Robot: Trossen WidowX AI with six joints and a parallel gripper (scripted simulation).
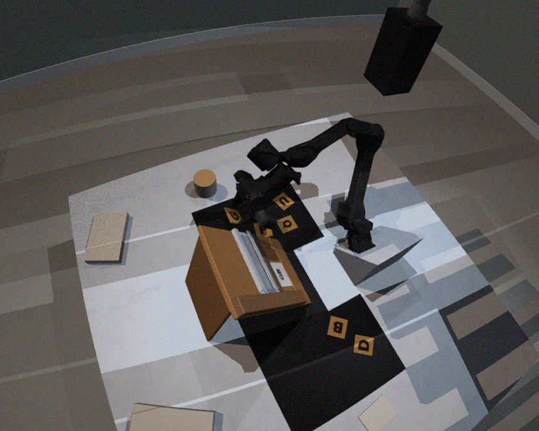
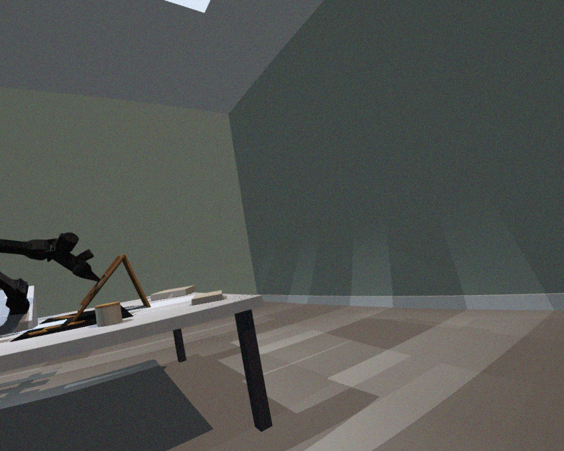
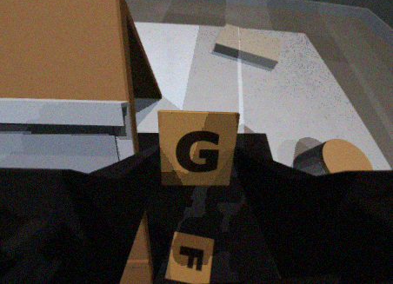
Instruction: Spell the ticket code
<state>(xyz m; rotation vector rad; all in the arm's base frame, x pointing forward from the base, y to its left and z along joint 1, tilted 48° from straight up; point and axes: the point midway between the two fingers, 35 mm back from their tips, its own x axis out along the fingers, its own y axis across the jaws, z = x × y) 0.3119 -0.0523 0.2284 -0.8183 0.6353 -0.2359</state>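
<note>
Now: gripper tip 7 cm past the white ticket, 18 cm to the right of it and 8 cm above it. From my gripper tip the other things lie so: short cylinder (3 cm ahead, 24 cm to the right, 12 cm below); g tile (right at my gripper tip); f tile (10 cm behind, 15 cm below).
</note>
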